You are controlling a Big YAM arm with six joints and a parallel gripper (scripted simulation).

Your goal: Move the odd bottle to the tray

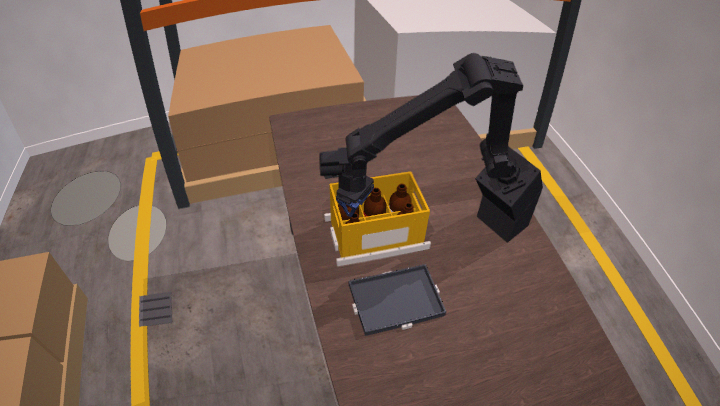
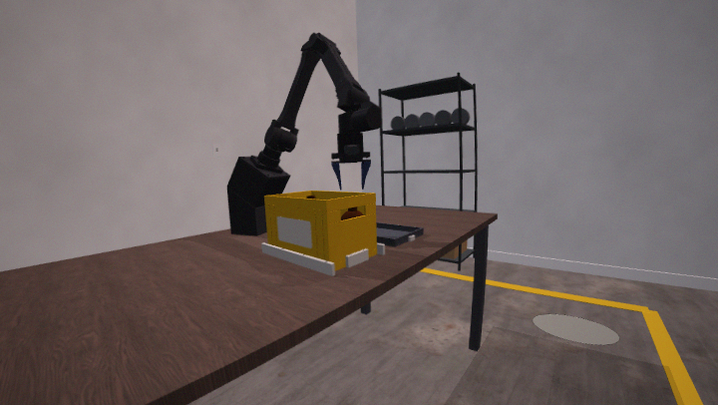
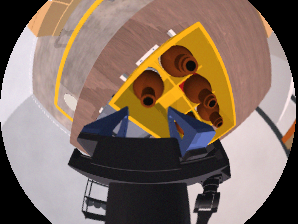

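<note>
My gripper is now 11 cm above the glass bottle. Also, from my hand: dark tray (21 cm to the left, 18 cm below, 11 cm behind); yellow crate (11 cm below, 8 cm behind, 6 cm to the right).
</note>
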